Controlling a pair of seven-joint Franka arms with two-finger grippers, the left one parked.
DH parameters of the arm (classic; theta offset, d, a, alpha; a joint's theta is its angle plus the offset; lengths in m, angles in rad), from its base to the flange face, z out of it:
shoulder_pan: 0 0.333 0 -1.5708
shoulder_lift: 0 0 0 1.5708
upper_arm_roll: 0 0.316 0.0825 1.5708
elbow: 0 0 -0.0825 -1.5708
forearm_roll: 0 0.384 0 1.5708
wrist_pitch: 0 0 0.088 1.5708
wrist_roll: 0 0.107 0 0
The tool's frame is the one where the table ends.
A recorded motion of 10 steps. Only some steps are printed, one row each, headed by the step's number.
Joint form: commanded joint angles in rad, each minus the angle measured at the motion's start. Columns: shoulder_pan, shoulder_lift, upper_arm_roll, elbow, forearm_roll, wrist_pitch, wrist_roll.
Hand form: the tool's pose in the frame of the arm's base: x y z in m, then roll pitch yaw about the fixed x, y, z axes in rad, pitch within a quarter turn. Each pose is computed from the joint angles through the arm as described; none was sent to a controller.
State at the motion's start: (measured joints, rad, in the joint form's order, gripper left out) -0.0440 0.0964 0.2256 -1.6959 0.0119 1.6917 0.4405
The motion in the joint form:
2: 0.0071 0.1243 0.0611 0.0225 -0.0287 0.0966 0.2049
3: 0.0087 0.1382 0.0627 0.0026 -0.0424 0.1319 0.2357
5: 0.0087 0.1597 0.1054 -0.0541 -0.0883 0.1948 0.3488
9: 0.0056 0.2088 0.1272 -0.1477 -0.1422 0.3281 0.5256
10: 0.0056 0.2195 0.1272 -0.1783 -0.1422 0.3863 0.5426
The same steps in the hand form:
2: 0.5993 0.1385 0.4688 3.1201 0.1050 -0.3959
3: 0.6016 0.1399 0.4540 3.1117 0.0971 -0.4200
5: 0.5951 0.1612 0.4216 3.0760 0.0828 -0.4744
9: 0.5895 0.1708 0.3618 3.0490 0.0559 -0.6006
10: 0.5881 0.1723 0.3466 3.0667 0.0497 -0.6132

